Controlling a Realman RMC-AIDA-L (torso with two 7-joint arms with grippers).
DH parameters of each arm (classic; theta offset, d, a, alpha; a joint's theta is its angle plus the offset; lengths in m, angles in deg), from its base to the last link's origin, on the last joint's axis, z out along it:
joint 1: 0 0.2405 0 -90
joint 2: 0 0 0 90
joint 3: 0 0.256 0 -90
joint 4: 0 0 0 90
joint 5: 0 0.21 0 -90
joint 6: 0 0 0 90
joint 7: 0 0.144 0 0
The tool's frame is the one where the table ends.
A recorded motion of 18 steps. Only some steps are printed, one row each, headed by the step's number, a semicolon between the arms.
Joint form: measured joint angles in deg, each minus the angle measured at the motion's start. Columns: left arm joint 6, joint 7, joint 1, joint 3, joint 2, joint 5, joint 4; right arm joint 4, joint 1, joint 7, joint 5, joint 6, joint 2, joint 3.
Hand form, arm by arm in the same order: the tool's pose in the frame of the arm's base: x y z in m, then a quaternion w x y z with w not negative. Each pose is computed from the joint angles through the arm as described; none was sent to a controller.
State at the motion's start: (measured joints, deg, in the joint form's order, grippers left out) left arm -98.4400 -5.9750 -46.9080 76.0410 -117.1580 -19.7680 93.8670; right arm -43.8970 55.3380 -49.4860 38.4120 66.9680 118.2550 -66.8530
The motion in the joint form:
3: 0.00 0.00 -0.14 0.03 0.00 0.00 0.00; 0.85 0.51 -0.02 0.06 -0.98 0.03 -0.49
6: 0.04 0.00 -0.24 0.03 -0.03 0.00 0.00; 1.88 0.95 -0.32 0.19 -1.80 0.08 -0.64
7: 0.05 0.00 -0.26 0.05 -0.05 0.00 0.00; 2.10 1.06 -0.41 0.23 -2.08 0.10 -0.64
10: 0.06 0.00 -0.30 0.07 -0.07 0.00 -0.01; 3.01 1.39 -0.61 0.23 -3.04 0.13 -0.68
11: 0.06 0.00 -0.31 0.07 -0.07 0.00 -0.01; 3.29 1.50 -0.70 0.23 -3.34 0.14 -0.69
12: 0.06 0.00 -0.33 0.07 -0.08 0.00 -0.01; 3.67 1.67 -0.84 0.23 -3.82 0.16 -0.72
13: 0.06 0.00 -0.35 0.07 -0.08 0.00 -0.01; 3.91 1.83 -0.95 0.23 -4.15 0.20 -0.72
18: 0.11 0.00 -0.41 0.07 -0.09 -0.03 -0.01; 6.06 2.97 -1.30 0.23 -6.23 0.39 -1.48
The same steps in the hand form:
3: -0.0800 0.3843 0.0691 0.35500 -0.80367 -0.47091 0.07961; 0.1407 0.4412 -0.0370 0.19162 -0.94372 0.26066 -0.06871
6: -0.0792 0.3844 0.0689 0.35496 -0.80420 -0.47013 0.07896; 0.1406 0.4420 -0.0397 0.19201 -0.94402 0.25914 -0.06931
7: -0.0790 0.3844 0.0688 0.35483 -0.80442 -0.46988 0.07890; 0.1404 0.4425 -0.0402 0.19286 -0.94406 0.25852 -0.06876
10: -0.0787 0.3844 0.0686 0.35467 -0.80469 -0.46954 0.07883; 0.1409 0.4437 -0.0421 0.19573 -0.94360 0.25801 -0.06886
11: -0.0786 0.3844 0.0686 0.35468 -0.80473 -0.46947 0.07880; 0.1411 0.4441 -0.0426 0.19664 -0.94353 0.25755 -0.06891
12: -0.0785 0.3844 0.0685 0.35461 -0.80484 -0.46935 0.07872; 0.1410 0.4449 -0.0434 0.19836 -0.94349 0.25640 -0.06880
13: -0.0784 0.3845 0.0685 0.35462 -0.80492 -0.46921 0.07866; 0.1405 0.4454 -0.0441 0.19950 -0.94363 0.25513 -0.06841
18: -0.0778 0.3846 0.0684 0.35453 -0.80535 -0.46865 0.07800; 0.1389 0.4473 -0.0506 0.20304 -0.94432 0.24846 -0.07277

